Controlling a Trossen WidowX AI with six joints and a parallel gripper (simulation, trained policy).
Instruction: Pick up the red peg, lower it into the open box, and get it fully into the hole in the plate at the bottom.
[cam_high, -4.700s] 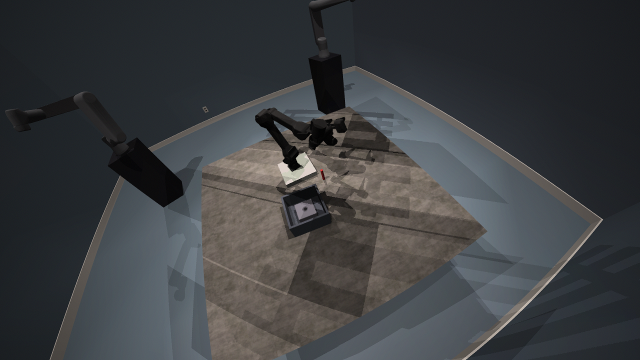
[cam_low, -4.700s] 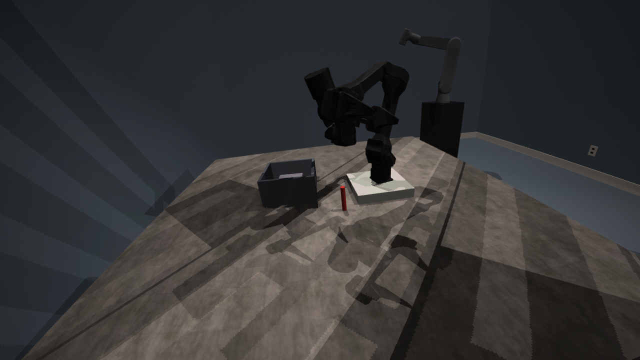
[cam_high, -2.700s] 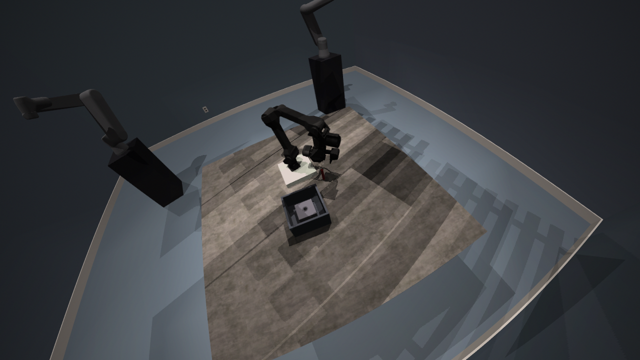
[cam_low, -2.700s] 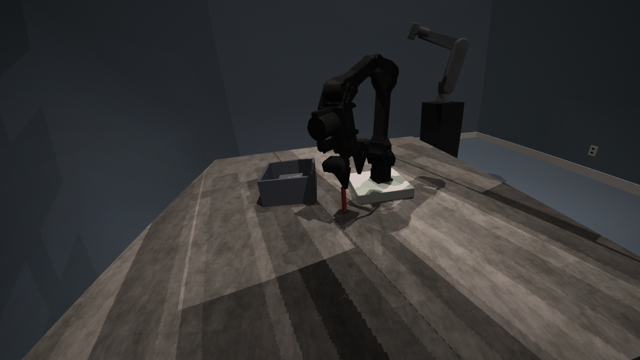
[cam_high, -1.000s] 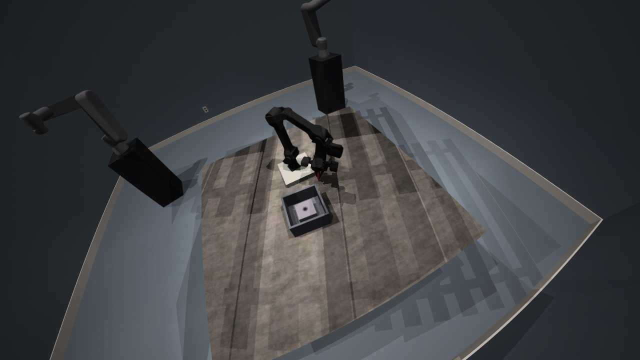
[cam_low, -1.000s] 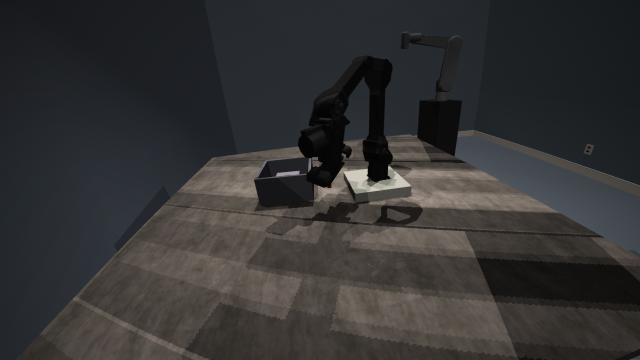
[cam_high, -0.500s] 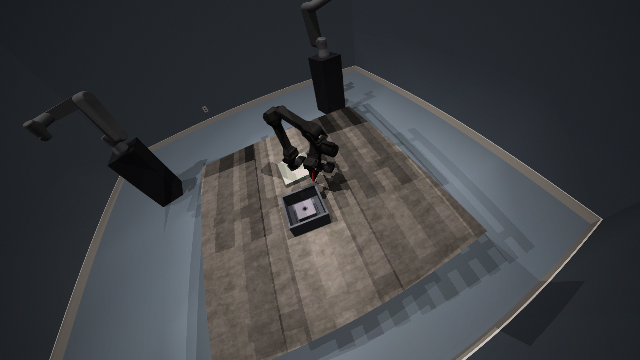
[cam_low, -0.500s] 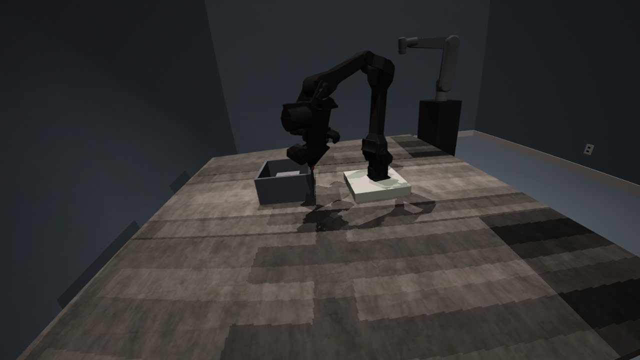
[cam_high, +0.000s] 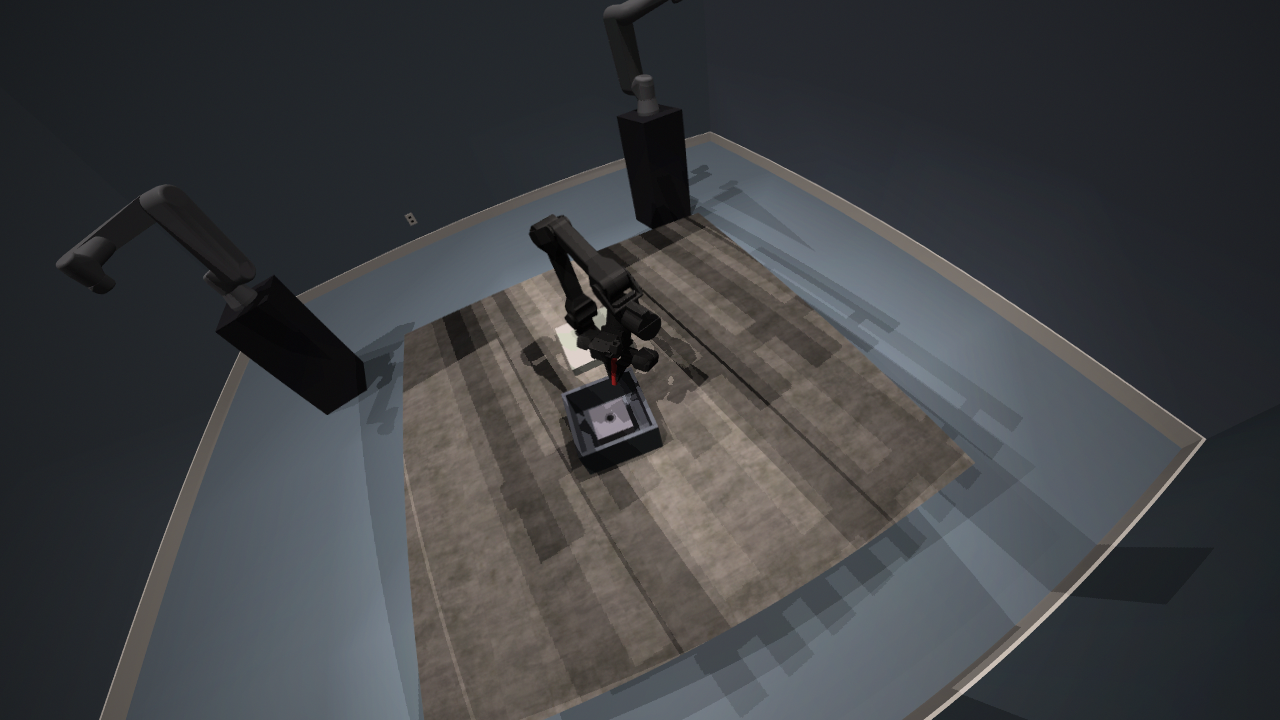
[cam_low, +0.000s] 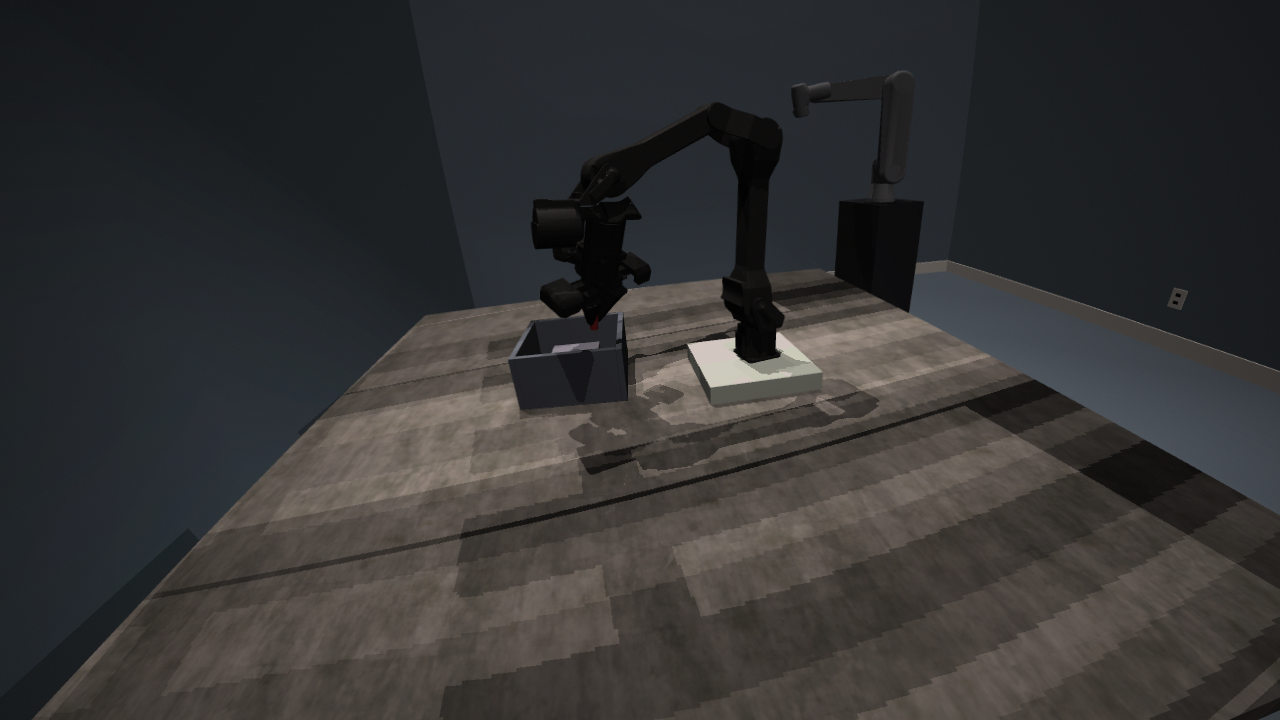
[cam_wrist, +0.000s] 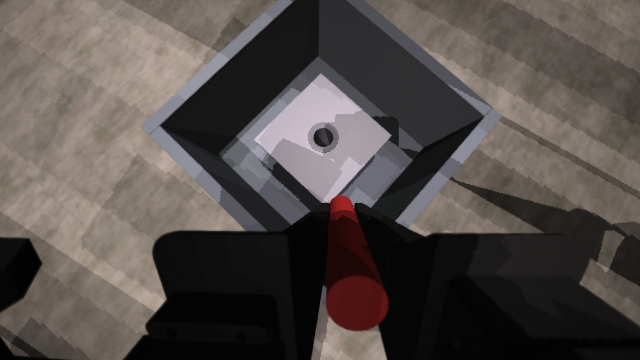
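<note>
Right now my gripper tip is 30 mm below the red peg and 10 mm to the right of it. The rest, counted from my gripper tip: pale plate 80 mm below, 50 mm to the right, 40 mm ahead; then dark box 100 mm below, 50 mm to the right, 40 mm ahead.
</note>
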